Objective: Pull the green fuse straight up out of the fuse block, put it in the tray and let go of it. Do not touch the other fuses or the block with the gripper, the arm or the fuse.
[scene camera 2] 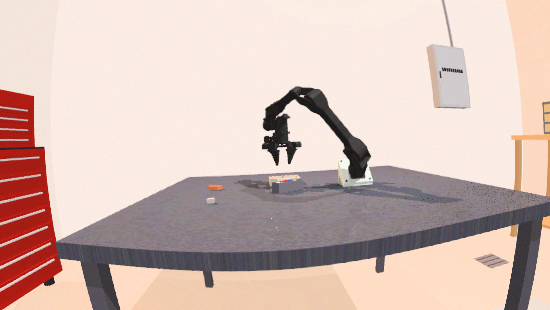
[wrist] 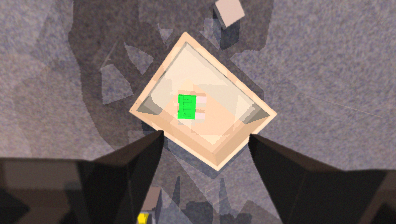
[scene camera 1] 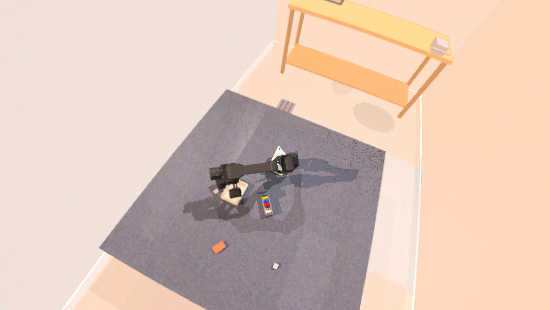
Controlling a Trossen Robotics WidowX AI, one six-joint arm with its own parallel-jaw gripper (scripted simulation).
Labels:
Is the gripper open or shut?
Open.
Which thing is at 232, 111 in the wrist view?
A tray.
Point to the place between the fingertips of the gripper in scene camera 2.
283, 165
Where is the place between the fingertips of the gripper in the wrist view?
206, 137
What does the gripper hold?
Nothing.

